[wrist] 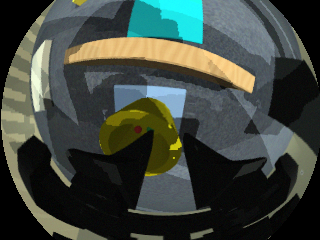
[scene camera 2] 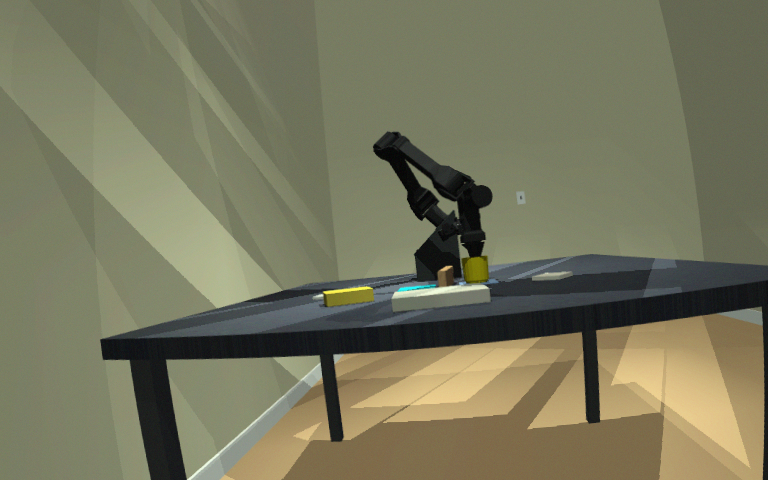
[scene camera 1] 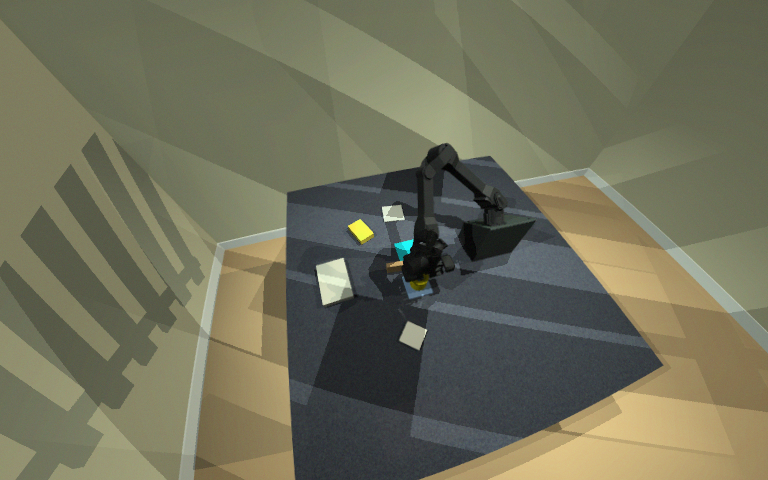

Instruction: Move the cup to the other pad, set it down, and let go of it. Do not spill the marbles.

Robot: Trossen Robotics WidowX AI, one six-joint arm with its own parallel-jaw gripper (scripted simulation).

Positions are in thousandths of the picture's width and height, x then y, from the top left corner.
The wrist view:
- gripper: 527,565
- yellow cup: 370,548
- wooden bar: 480,223
